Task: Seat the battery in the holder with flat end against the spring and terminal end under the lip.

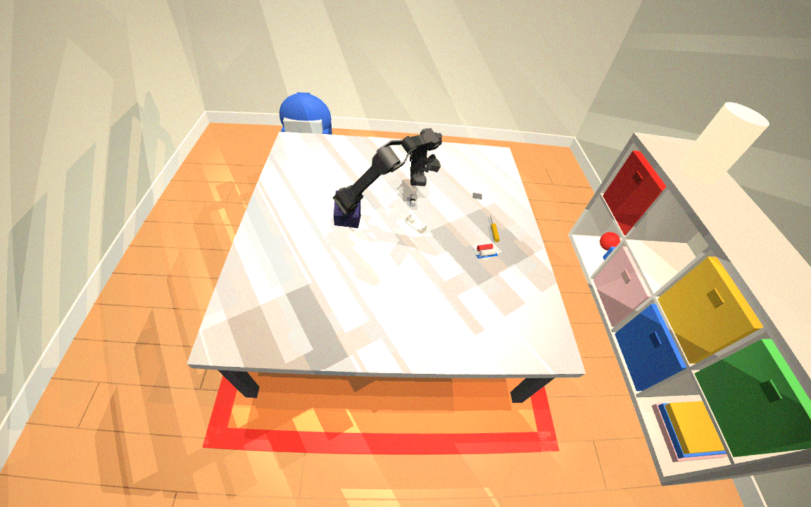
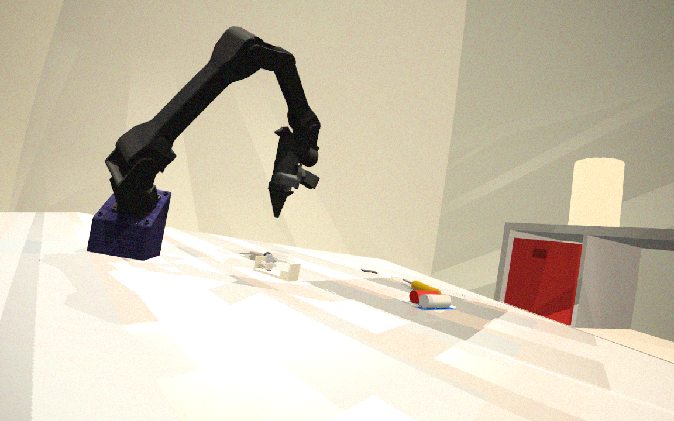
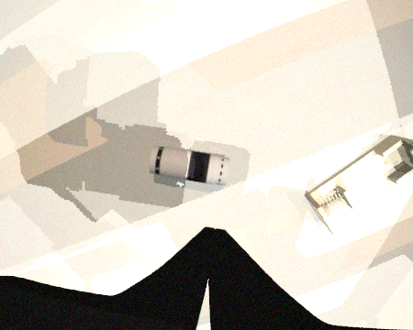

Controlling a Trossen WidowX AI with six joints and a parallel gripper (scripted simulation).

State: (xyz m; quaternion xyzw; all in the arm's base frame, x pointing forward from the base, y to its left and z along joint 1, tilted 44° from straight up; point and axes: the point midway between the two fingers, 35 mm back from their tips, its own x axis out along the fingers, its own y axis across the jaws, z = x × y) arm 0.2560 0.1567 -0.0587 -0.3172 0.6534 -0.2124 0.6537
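Right now the battery is 20 mm to the left of my gripper tip and 110 mm below it. The rest, counted from my gripper tip: small dark chip 300 mm ahead, 130 mm to the left, 120 mm below; yellow-handled screwdriver 370 mm ahead, 70 mm to the right, 110 mm below.
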